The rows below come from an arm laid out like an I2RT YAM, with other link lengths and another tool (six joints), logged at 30 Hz.
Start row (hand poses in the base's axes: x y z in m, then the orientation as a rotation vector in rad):
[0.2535 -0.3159 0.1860 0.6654 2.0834 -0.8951]
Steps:
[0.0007 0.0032 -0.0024 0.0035 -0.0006 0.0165]
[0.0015 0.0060 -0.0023 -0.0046 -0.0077 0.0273]
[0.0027 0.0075 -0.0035 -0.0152 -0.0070 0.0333]
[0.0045 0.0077 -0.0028 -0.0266 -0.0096 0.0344]
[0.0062 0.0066 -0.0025 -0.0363 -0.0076 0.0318]
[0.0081 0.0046 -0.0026 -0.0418 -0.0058 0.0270]
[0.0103 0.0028 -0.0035 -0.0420 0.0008 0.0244]
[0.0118 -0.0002 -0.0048 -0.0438 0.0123 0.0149]
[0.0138 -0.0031 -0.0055 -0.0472 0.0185 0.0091]
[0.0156 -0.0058 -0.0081 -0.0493 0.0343 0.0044]
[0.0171 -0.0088 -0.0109 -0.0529 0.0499 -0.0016]
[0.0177 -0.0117 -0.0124 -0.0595 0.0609 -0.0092]
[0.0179 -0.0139 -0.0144 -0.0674 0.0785 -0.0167]
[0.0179 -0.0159 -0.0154 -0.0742 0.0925 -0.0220]
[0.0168 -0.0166 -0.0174 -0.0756 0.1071 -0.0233]
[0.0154 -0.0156 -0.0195 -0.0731 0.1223 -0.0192]
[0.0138 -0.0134 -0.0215 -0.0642 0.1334 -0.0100]
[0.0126 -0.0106 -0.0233 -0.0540 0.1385 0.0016]
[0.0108 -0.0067 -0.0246 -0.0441 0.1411 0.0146]
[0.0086 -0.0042 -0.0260 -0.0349 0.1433 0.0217]
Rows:
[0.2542 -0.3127 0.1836 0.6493 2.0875 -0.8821]
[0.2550 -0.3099 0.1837 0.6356 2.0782 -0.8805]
[0.2562 -0.3084 0.1825 0.6233 2.0736 -0.8879]
[0.2580 -0.3082 0.1832 0.6169 2.0648 -0.8971]
[0.2597 -0.3093 0.1835 0.6140 2.0605 -0.9090]
[0.2616 -0.3113 0.1834 0.6158 2.0582 -0.9180]
[0.2638 -0.3131 0.1825 0.6164 2.0634 -0.9230]
[0.2653 -0.3161 0.1812 0.6220 2.0710 -0.9359]
[0.2673 -0.3190 0.1805 0.6245 2.0735 -0.9457]
[0.2691 -0.3217 0.1779 0.6233 2.0853 -0.9585]
[0.2706 -0.3247 0.1751 0.6228 2.0958 -0.9734]
[0.2712 -0.3276 0.1736 0.6239 2.1002 -0.9899]
[0.2714 -0.3298 0.1716 0.6220 2.1095 -1.0110]
[0.2714 -0.3318 0.1706 0.6193 2.1165 -1.0280]
[0.2703 -0.3325 0.1686 0.6149 2.1281 -1.0377]
[0.2689 -0.3315 0.1665 0.6064 2.1435 -1.0408]
[0.2673 -0.3293 0.1645 0.5970 2.1602 -1.0325]
[0.2661 -0.3265 0.1627 0.5878 2.1728 -1.0183]
[0.2643 -0.3226 0.1614 0.5777 2.1831 -1.0022]
[0.2621 -0.3201 0.1600 0.5739 2.1917 -0.9900]

